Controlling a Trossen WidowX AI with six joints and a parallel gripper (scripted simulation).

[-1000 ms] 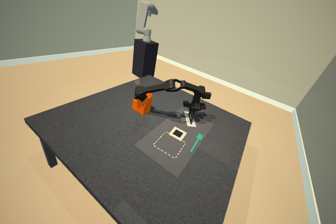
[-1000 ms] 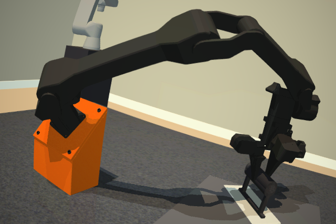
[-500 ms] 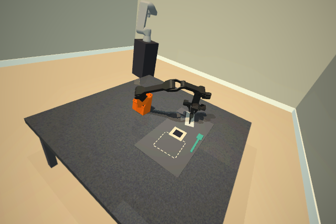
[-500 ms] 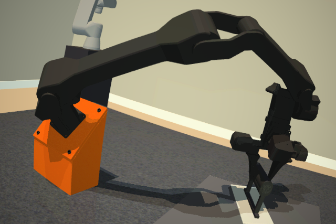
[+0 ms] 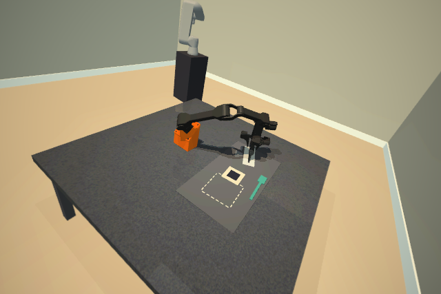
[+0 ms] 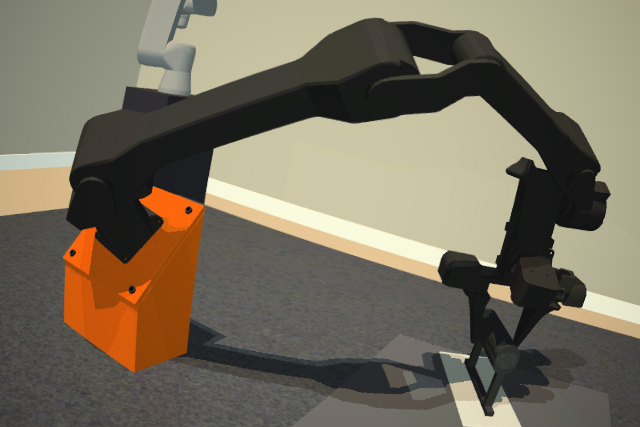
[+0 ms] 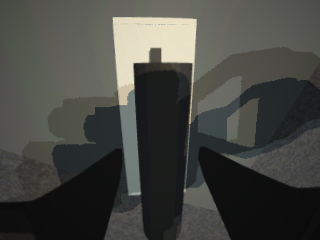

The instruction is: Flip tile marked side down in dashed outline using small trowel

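Now: gripper tip 3 cm above the dark handled tool, 2 cm to the left of it and 1 cm short of it. Round my gripper tip: grey mat (22 cm to the right, 8 cm below, 6 cm ahead); cream tile (24 cm to the right, 6 cm below, 5 cm ahead); teal trowel (19 cm ahead, 17 cm to the right, 6 cm below).
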